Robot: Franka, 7 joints.
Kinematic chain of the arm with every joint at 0, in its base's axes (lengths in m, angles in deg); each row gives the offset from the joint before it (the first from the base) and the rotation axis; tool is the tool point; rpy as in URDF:
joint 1: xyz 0 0 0.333 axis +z
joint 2: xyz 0 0 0 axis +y
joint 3: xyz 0 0 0.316 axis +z
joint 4: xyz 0.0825 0 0 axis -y
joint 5: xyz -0.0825 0 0.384 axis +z
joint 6: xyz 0 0 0 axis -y
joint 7: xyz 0.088 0 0 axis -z
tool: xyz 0 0 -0.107 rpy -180 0 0
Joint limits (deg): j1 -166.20..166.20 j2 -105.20..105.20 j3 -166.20..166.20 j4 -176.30..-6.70 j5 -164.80..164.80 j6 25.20..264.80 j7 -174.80..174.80
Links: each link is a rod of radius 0.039 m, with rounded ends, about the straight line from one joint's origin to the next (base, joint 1, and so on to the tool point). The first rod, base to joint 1, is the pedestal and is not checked.
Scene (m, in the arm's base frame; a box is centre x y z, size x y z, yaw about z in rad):
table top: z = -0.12
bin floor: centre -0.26 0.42 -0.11 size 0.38 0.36 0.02 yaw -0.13
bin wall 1: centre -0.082 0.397 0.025 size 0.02 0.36 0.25 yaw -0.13
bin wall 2: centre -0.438 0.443 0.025 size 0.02 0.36 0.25 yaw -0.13
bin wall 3: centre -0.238 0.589 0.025 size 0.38 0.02 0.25 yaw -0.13
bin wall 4: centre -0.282 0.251 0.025 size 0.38 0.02 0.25 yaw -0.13
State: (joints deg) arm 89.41 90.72 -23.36 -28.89 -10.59 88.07 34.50
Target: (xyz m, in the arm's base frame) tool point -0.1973 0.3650 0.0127
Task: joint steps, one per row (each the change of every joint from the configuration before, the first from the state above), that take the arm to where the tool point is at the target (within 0.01 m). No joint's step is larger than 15 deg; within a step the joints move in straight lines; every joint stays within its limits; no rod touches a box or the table.
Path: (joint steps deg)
1: 1.73 -12.21 7.81 -11.53 8.09 -9.43 4.82
2: 1.72 -12.21 7.81 -11.53 8.09 -9.42 4.82
3: 1.73 -12.22 7.81 -11.54 8.08 -9.43 4.82
4: 4.55 -6.64 1.58 -11.30 -3.60 -8.09 -3.62
5: 4.55 -6.64 1.57 -11.30 -3.61 -8.09 -3.61
6: 4.55 -6.64 1.57 -11.30 -3.61 -8.09 -3.62
7: 4.56 -6.64 1.57 -11.30 -3.60 -8.09 -3.61
8: 0.16 13.08 -0.44 5.89 -0.20 6.81 0.00
9: 0.16 13.08 -0.45 5.88 -0.20 6.80 0.00
10: 0.16 13.08 -0.44 5.89 -0.20 6.80 0.00

